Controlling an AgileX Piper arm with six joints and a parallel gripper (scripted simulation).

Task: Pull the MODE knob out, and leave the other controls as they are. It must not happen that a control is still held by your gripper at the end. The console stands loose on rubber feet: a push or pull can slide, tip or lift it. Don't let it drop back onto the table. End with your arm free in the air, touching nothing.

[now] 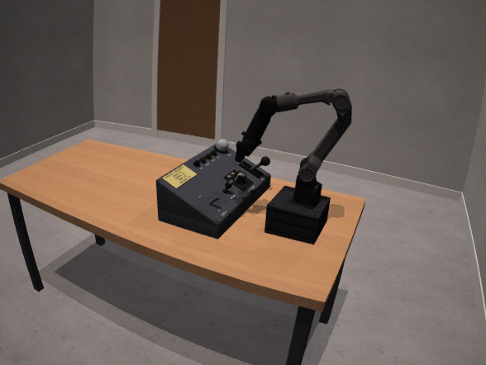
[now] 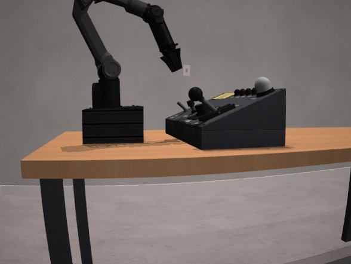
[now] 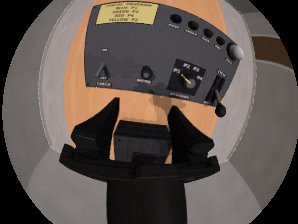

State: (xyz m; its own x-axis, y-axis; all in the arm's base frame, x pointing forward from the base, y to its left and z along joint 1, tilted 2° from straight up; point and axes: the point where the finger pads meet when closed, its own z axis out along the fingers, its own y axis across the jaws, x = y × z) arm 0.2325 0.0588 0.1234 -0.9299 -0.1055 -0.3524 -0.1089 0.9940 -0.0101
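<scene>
The mode knob is 5 cm ahead of my hand, 1 cm to the left of it and 13 cm below it. From my hand the other things lie so: ball-topped lever 6 cm ahead, 24 cm to the right, 12 cm below; dial 7 cm ahead, 10 cm to the right, 13 cm below; dark console 9 cm ahead, 5 cm to the right, 15 cm below.
</scene>
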